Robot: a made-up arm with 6 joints. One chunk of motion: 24 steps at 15 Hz.
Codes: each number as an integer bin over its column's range. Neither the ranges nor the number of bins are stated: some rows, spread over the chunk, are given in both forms.
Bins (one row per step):
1: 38 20 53 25 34 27
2: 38 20 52 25 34 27
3: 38 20 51 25 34 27
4: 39 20 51 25 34 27
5: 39 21 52 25 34 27
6: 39 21 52 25 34 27
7: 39 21 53 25 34 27
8: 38 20 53 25 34 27
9: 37 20 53 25 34 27
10: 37 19 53 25 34 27
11: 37 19 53 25 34 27
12: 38 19 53 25 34 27
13: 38 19 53 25 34 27
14: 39 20 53 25 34 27
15: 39 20 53 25 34 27
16: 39 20 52 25 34 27
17: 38 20 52 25 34 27
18: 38 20 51 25 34 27
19: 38 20 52 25 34 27
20: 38 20 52 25 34 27
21: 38 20 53 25 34 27
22: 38 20 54 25 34 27
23: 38 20 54 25 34 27
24: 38 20 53 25 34 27
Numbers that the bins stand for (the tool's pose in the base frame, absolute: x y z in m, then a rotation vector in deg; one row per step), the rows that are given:
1: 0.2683 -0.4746 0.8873 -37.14 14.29 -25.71
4: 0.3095 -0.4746 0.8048 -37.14 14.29 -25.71
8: 0.2683 -0.4746 0.8873 -37.14 14.29 -25.71
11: 0.2270 -0.5159 0.8873 -37.14 14.29 -25.71
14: 0.3095 -0.4746 0.8873 -37.14 14.29 -25.71
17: 0.2683 -0.4746 0.8460 -37.14 14.29 -25.71
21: 0.2683 -0.4746 0.8873 -37.14 14.29 -25.71
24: 0.2683 -0.4746 0.8873 -37.14 14.29 -25.71
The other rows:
2: 0.2683 -0.4746 0.8460 -37.14 14.29 -25.71
3: 0.2683 -0.4746 0.8048 -37.14 14.29 -25.71
5: 0.3095 -0.4333 0.8460 -37.14 14.29 -25.71
6: 0.3095 -0.4333 0.8460 -37.14 14.29 -25.71
7: 0.3095 -0.4333 0.8873 -37.14 14.29 -25.71
9: 0.2270 -0.4746 0.8873 -37.14 14.29 -25.71
10: 0.2270 -0.5159 0.8873 -37.14 14.29 -25.71
12: 0.2683 -0.5159 0.8873 -37.14 14.29 -25.71
13: 0.2683 -0.5159 0.8873 -37.14 14.29 -25.71
15: 0.3095 -0.4746 0.8873 -37.14 14.29 -25.71
16: 0.3095 -0.4746 0.8460 -37.14 14.29 -25.71
18: 0.2683 -0.4746 0.8048 -37.14 14.29 -25.71
19: 0.2683 -0.4746 0.8460 -37.14 14.29 -25.71
20: 0.2683 -0.4746 0.8460 -37.14 14.29 -25.71
22: 0.2683 -0.4746 0.9286 -37.14 14.29 -25.71
23: 0.2683 -0.4746 0.9286 -37.14 14.29 -25.71

